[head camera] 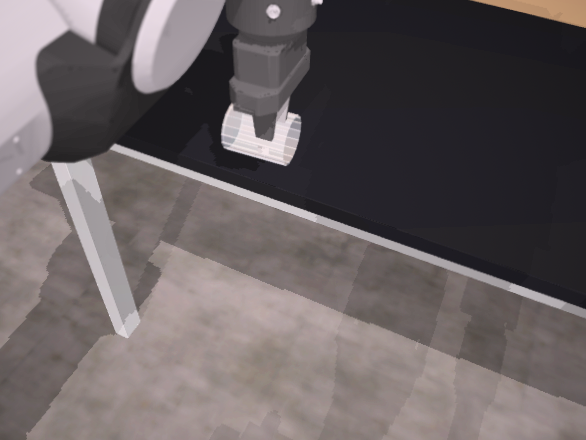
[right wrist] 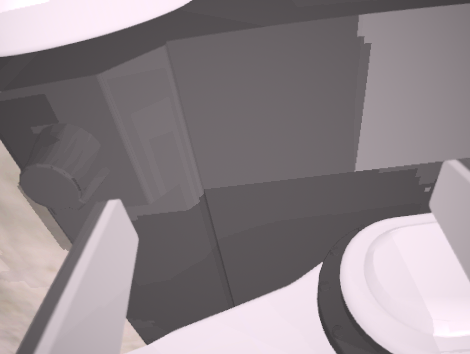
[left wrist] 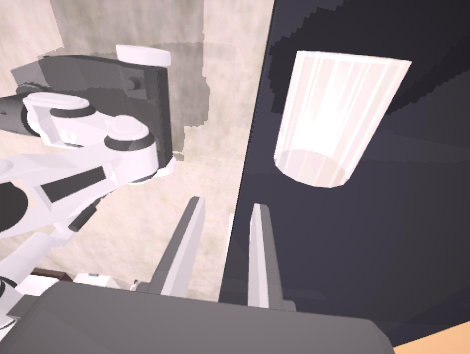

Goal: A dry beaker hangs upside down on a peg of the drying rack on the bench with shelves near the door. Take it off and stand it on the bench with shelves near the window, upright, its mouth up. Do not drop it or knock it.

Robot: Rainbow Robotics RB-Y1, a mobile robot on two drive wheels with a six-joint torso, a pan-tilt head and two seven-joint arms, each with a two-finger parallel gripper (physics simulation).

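Places are measured from the robot's base along level axes (x right, y down, z ahead), in metres.
Pixels of known places: left gripper, between the fingertips: (head camera: pixel 271 128) (left wrist: pixel 228 210); right gripper, between the fingertips: (right wrist: pixel 281 201).
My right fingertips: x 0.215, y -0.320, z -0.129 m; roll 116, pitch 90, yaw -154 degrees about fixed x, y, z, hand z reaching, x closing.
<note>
For each thing: its top centre in the pictures, then the offset to it from my right fingertips. "*": a spot on its surface instead. Level surfaces: height alone.
- clear beaker, centre of its top: (left wrist: pixel 345 135) (head camera: pixel 262 111) dx -0.514, dy -0.512, dz +0.611 m
- black bench top, height of its surface: dy -0.442 m
- bench's pale edge strip, a spot on its surface: (head camera: pixel 240 194) * dx -0.542, dy -0.361, dz +0.594 m
- pale leg, a spot on its surface: (head camera: pixel 97 240) * dx -0.898, dy -0.068, dz +0.591 m
The clear beaker (head camera: pixel 289 146) (left wrist: pixel 340 115) lies on its side on the black bench top (head camera: pixel 425 150) (left wrist: pixel 400 240), close to the bench's edge. My left gripper (head camera: pixel 270 133) (left wrist: pixel 228 210) is partly open, with a narrow empty gap between its fingers. In the head view it overlaps the middle of the beaker. In the left wrist view the beaker lies beyond the fingertips and to the right, outside the gap. My right gripper (right wrist: pixel 281 201) is wide open and empty. The drying rack and its pegs do not show.
The bench's pale edge strip (head camera: pixel 240 194) runs across the head view, and a pale leg (head camera: pixel 97 240) stands at the left. A wooden surface (head camera: pixel 550 9) shows at the top right. The robot's base (left wrist: pixel 150 95) and other arm (left wrist: pixel 75 125) show in the left wrist view.
</note>
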